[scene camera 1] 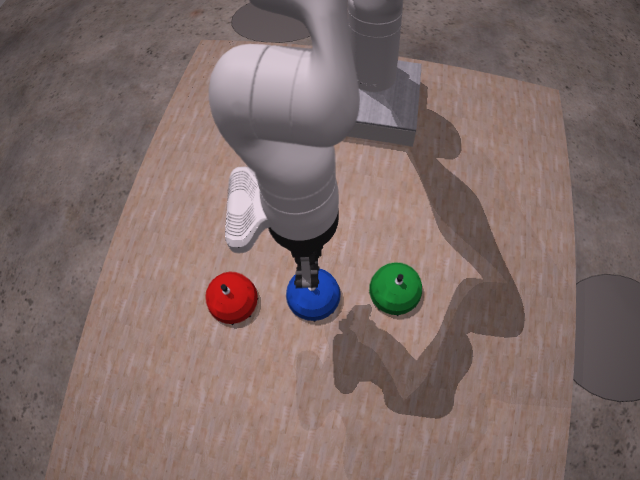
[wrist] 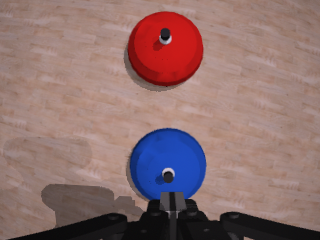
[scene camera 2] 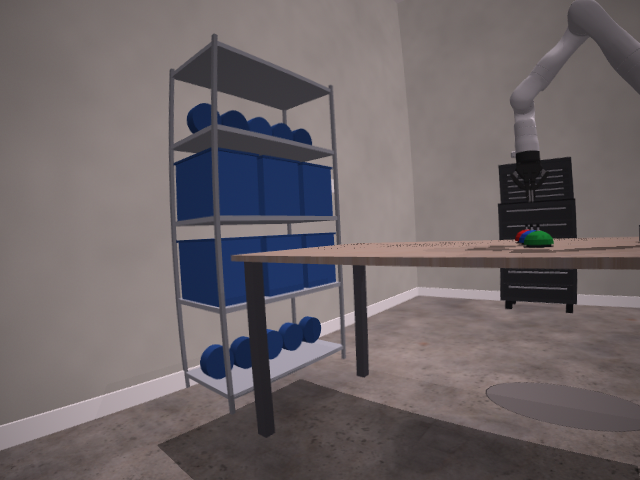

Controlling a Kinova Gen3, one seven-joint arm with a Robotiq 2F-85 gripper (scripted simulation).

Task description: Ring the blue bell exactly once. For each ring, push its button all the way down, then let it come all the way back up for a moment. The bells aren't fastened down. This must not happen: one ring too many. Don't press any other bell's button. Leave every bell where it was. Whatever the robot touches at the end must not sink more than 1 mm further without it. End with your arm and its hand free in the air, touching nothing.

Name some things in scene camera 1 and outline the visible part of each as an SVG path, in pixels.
My gripper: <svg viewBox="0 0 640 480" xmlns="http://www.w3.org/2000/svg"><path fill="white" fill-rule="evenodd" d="M339 206L337 217L332 226L322 235L313 239L302 241L290 240L278 235L271 227L268 228L274 240L282 247L291 251L292 257L295 258L297 271L294 285L296 288L318 287L318 271L320 271L318 258L322 256L321 249L323 249L323 245L336 232L339 221Z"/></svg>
A red bell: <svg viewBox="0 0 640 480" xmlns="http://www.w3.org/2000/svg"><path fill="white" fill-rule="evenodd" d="M226 272L215 277L206 290L206 304L209 312L215 319L233 325L251 317L257 305L258 296L257 290L250 279L237 272Z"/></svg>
A green bell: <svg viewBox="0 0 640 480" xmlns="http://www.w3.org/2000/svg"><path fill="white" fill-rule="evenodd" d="M394 262L386 264L377 270L371 279L369 293L378 310L390 315L399 316L410 312L417 306L422 295L422 283L418 273L407 264Z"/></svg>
A blue bell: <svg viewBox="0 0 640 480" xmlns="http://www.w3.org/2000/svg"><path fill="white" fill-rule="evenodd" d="M320 268L320 271L318 271L318 288L302 287L296 289L294 285L295 274L290 280L286 291L287 304L291 311L302 319L314 322L334 313L340 301L340 288L337 281L329 272Z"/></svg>
